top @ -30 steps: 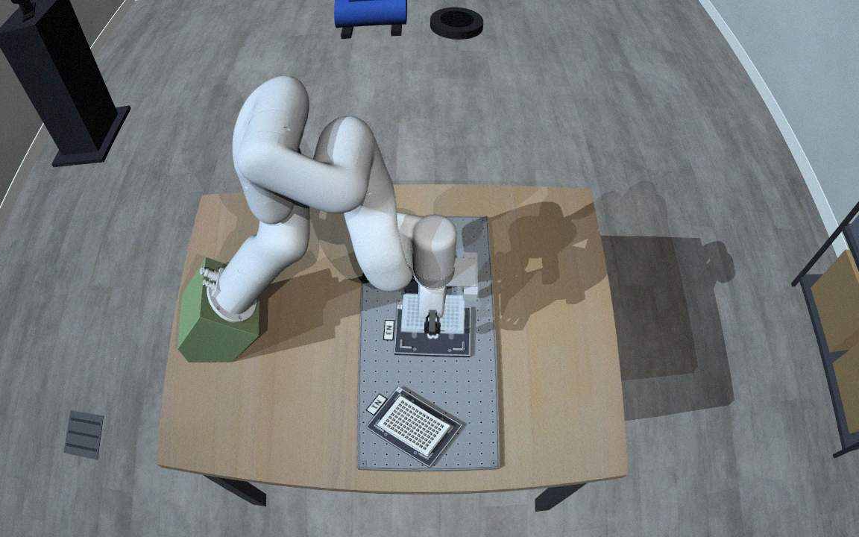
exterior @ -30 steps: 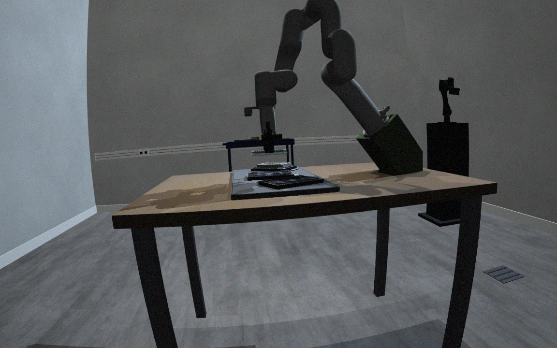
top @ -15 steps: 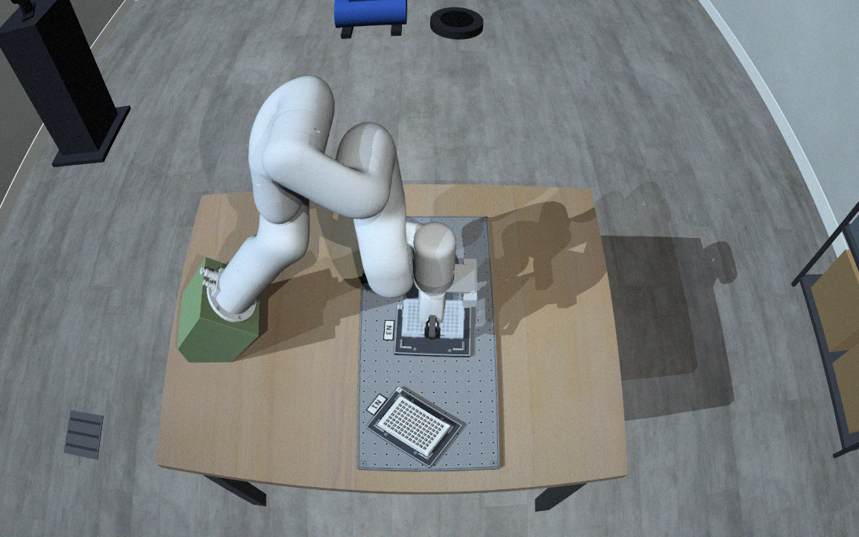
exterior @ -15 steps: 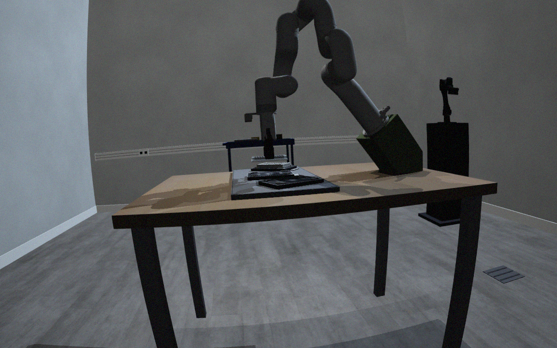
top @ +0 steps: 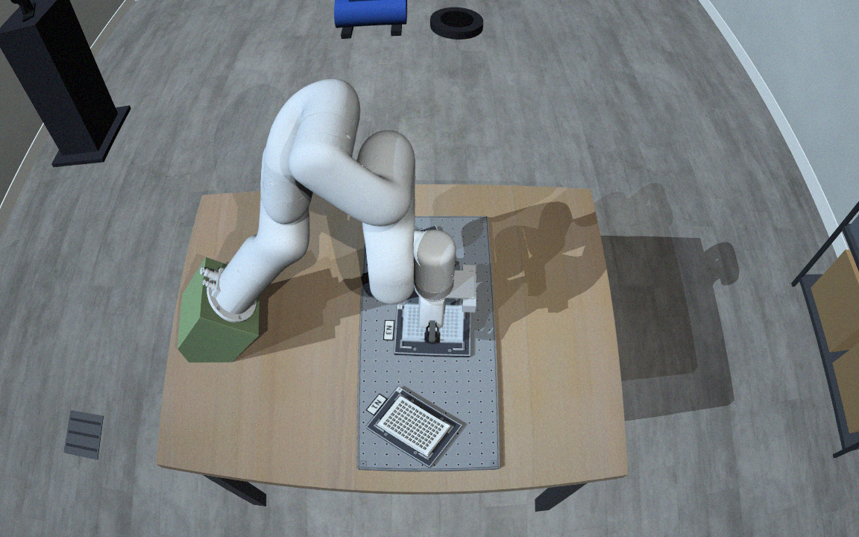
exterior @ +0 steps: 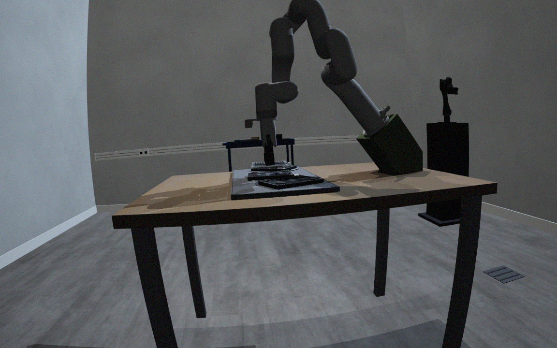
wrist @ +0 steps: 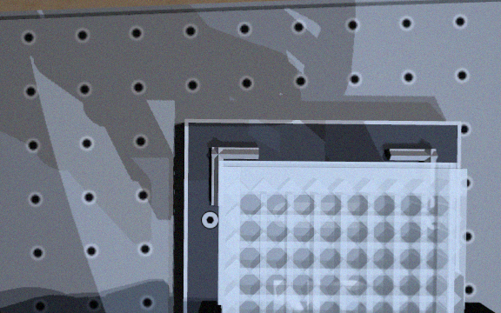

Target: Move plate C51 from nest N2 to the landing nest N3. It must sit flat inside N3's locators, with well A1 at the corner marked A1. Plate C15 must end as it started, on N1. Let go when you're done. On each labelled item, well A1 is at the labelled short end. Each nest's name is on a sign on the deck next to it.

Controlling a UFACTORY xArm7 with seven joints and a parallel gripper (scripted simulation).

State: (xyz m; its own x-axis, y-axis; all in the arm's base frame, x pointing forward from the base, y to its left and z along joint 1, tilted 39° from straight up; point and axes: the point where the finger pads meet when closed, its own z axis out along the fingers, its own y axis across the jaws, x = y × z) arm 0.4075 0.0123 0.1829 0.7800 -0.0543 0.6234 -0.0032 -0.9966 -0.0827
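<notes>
The nest N3 base lies 50 mm below my hand. The rest, counted from my hand: nest N1 (30 mm behind, 230 mm to the right, 50 mm below); then plate (10 mm below); then nest N2 (50 mm behind, 190 mm to the left, 50 mm below).
</notes>
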